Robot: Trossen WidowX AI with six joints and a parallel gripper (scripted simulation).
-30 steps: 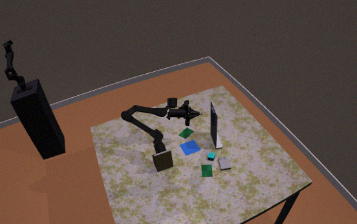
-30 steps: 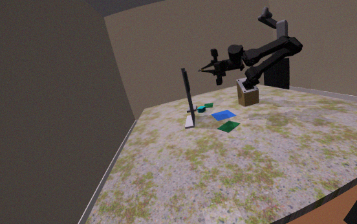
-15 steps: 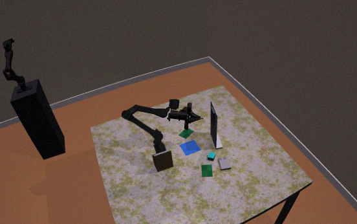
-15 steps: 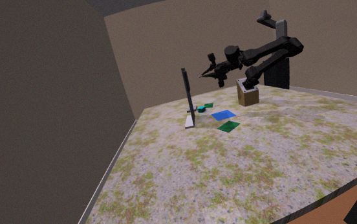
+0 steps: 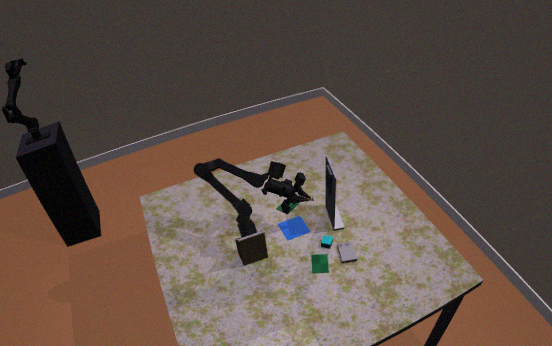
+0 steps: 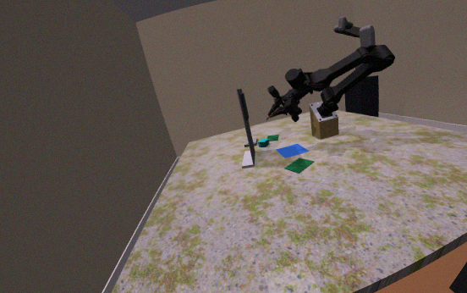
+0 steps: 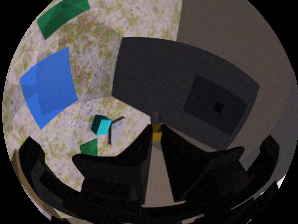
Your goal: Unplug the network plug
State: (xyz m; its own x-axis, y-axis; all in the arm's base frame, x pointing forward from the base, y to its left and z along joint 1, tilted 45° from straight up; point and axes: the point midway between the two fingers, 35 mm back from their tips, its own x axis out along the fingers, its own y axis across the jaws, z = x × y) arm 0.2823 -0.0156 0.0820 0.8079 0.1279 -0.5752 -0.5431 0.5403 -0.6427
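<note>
My gripper tip is now 80 mm past the blue marked square, 30 mm to the right of it and 180 mm above it. Round my gripper tip: upright dark panel: 110 mm ahead, 30 mm below; teal cube: 20 mm ahead, 140 mm to the right, 170 mm below; network plug: right at my gripper tip.
</note>
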